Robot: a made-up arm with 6 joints.
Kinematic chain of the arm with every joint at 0, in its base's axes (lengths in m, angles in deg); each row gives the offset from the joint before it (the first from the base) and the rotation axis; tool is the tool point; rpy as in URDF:
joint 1: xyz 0 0 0.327 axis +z
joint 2: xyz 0 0 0 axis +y
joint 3: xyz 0.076 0 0.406 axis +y
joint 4: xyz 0.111 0 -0.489 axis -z
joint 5: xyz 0 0 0 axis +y
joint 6: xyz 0.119 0 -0.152 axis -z
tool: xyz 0 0 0 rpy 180 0 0
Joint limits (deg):
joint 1: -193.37..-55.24
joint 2: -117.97..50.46
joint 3: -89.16..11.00
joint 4: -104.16..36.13
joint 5: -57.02..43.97
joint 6: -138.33..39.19
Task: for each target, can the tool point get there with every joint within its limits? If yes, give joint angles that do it. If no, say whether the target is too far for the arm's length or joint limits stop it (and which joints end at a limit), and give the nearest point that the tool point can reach.
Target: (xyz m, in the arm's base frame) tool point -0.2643 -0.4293 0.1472
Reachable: yes | joints -141.09 27.35 -29.43 -61.36 -44.74 -5.93
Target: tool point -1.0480 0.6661 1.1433
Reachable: no: too far | nearest point -0.7244 0.2644 0.8597 | short by 0.589 m
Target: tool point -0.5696 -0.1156 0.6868
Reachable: yes | joints -176.78 -24.20 -52.01 -83.99 12.29 -52.03
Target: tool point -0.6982 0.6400 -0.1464
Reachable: no: joint limits stop it (at a limit: joint 1, joint 2, joint 4) | nearest point -0.6827 0.2619 0.0017 | short by 0.406 m
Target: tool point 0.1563 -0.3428 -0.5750
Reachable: no: joint limits stop it (at a limit: joint 2) | nearest point 0.1540 -0.3377 -0.1676 | short by 0.407 m
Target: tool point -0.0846 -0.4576 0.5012
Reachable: yes | joints -93.97 -27.75 -14.49 16.92 -31.66 11.66
